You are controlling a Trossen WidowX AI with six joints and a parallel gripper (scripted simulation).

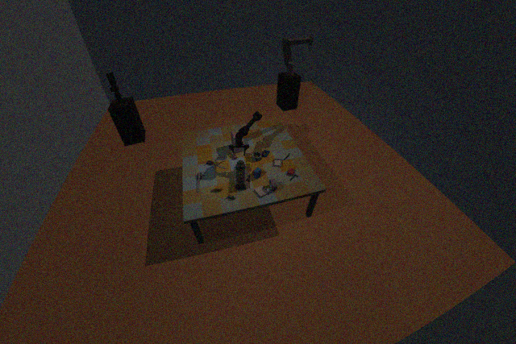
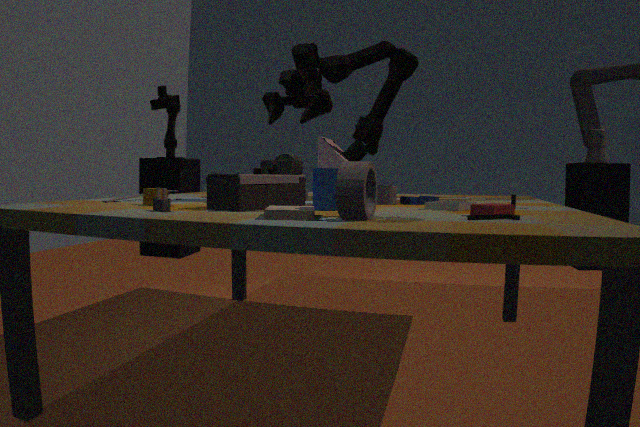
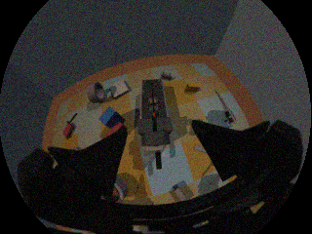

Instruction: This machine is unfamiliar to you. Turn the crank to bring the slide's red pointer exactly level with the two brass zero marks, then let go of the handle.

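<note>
Right now the red pointer is 70 mm ahead of my gripper tip, 10 mm to the right of it and 120 mm below it. Also, from my gripper tip: blue block: 130 mm ahead, 140 mm to the left, 160 mm below; then yellow block: 160 mm ahead, 270 mm to the right, 180 mm below; then dark crank handle: 60 mm behind, 20 mm to the left, 140 mm below.
</note>
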